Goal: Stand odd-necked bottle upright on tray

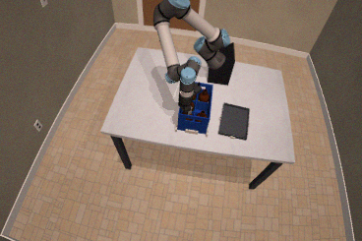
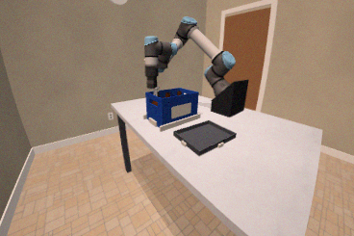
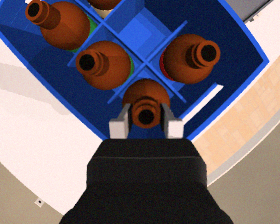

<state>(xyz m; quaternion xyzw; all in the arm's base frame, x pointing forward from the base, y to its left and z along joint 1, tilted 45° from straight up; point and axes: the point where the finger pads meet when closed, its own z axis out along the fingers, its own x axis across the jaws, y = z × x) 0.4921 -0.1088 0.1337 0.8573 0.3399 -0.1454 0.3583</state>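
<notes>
My gripper is now 70 mm above the bottle. From my hand the other things lie so: dark tray (330 mm to the left, 150 mm below, 70 mm behind); then blue crate (90 mm behind, 80 mm below, 50 mm to the left).
</notes>
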